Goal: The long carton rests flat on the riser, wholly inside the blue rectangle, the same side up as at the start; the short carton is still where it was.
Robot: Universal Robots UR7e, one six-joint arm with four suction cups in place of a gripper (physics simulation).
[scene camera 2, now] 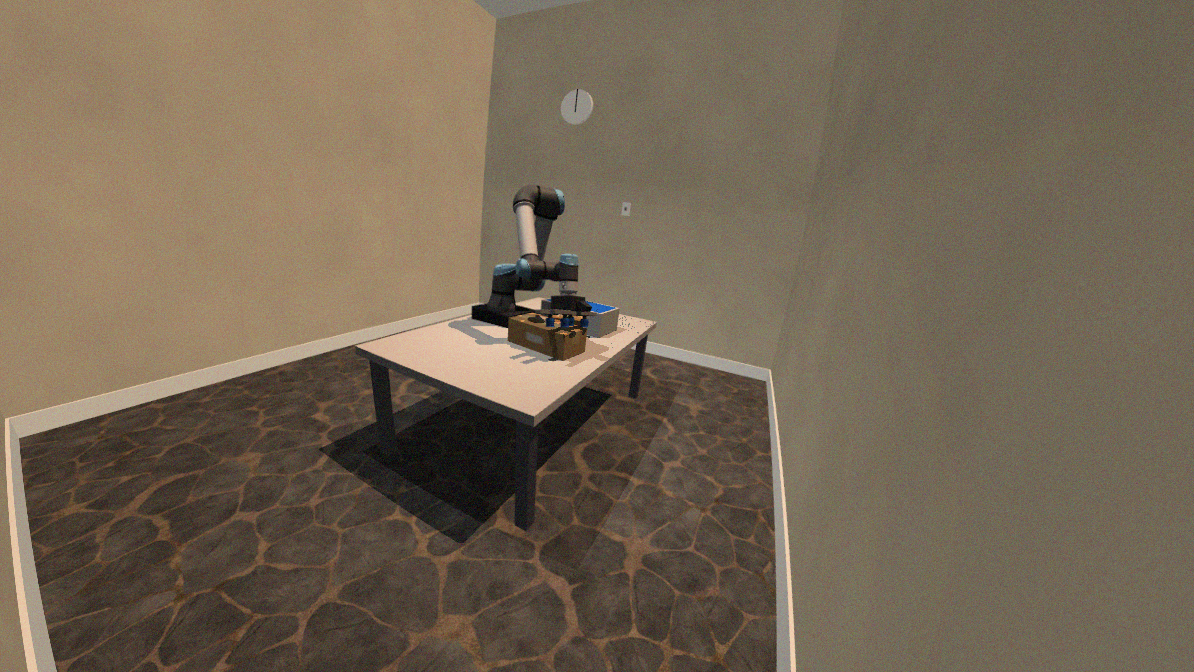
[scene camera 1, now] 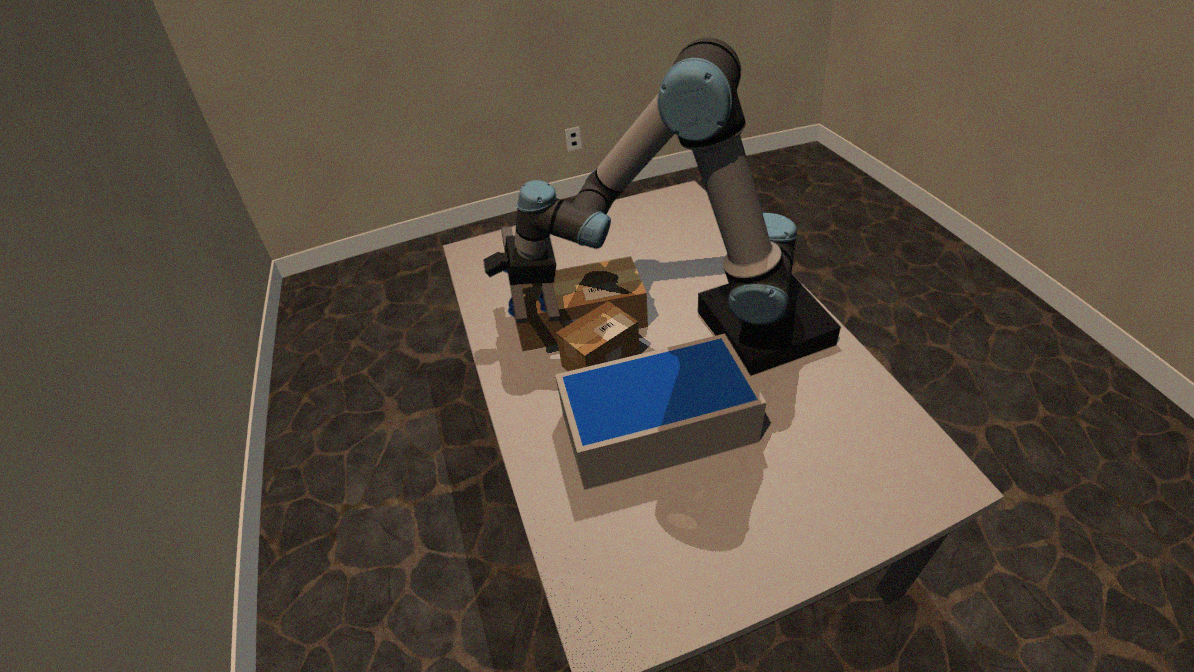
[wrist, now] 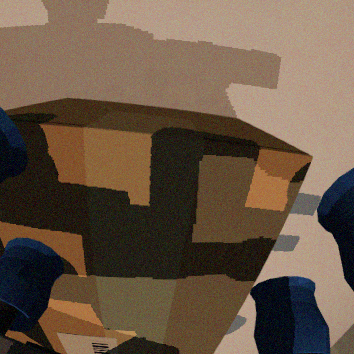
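Where they show: end effector, tool point: [scene camera 2: 567, 326] [scene camera 1: 526, 287] [wrist: 160, 234]; arm's base, origin of the base link: [scene camera 2: 501, 308].
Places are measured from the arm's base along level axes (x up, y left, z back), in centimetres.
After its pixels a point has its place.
Observation:
The long carton [scene camera 1: 628, 280] @(x 4.5, y -11.3, z -29.4 cm) [scene camera 2: 531, 334] @(x 0.5, y -20.8, z -40.1 cm) [wrist: 140, 197] @(x 4.5, y -13.2, z -54.3 cm) lies flat on the table behind the riser. My suction gripper [scene camera 1: 528, 307] @(x 5.7, y -14.2, z -53.3 cm) [scene camera 2: 564, 322] is down on the carton's left end, and its blue cups [wrist: 28, 274] ring the carton top in the wrist view. The cups appear to touch the carton. The short carton [scene camera 1: 595, 330] @(x 4.6, y 3.9, z -40.3 cm) lies askew against the long carton's front side, between it and the riser. The grey riser [scene camera 1: 675, 440] @(x 2.2, y 35.0, z -31.5 cm) [scene camera 2: 601, 323] @(x 1.2, y 17.1, z -50.6 cm) carries the blue rectangle [scene camera 1: 655, 390] @(x 6.0, y 25.4, z -32.7 cm), which is bare.
The arm's black base [scene camera 1: 795, 334] @(x -0.5, y 12.2, z 3.3 cm) stands at the right, just behind the riser. The arm reaches over the cartons from the right. The table's left edge [scene camera 1: 481, 374] @(x -6.0, y -0.4, z -67.4 cm) is close to the gripper.

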